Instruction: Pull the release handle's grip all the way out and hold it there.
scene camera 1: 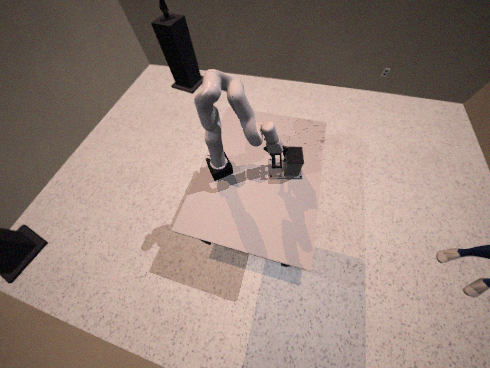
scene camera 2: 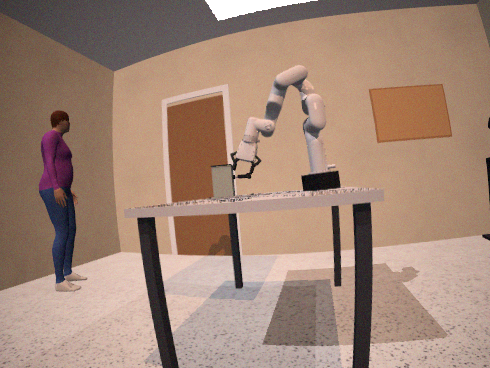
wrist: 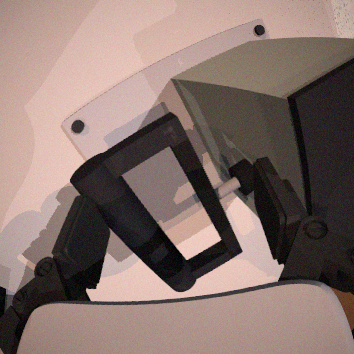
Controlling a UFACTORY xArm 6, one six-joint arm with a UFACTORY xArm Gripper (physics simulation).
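The release handle [scene camera 1: 273,161] [scene camera 2: 243,176] [wrist: 208,208] is a black rectangular loop on a thin pale rod [wrist: 228,187] that runs to the side of a grey-green box [scene camera 1: 293,162] [scene camera 2: 222,181] [wrist: 235,102]. Its thick round grip [wrist: 135,222] is the loop's bar farthest from the box. My gripper [scene camera 2: 243,170] [wrist: 172,198] is open and straddles the loop. In the wrist view the left finger is beside the outer side of the grip, and the right finger is between the loop and the box, close to the rod's black collar. Contact with the grip cannot be made out.
The box stands on a pale base plate [wrist: 117,95] with dark bolts, on the table [scene camera 1: 240,215] [scene camera 2: 260,200]. The arm's black base [scene camera 1: 220,169] [scene camera 2: 320,180] stands on the same table. A person [scene camera 2: 60,165] stands beyond it at the left in the second scene view.
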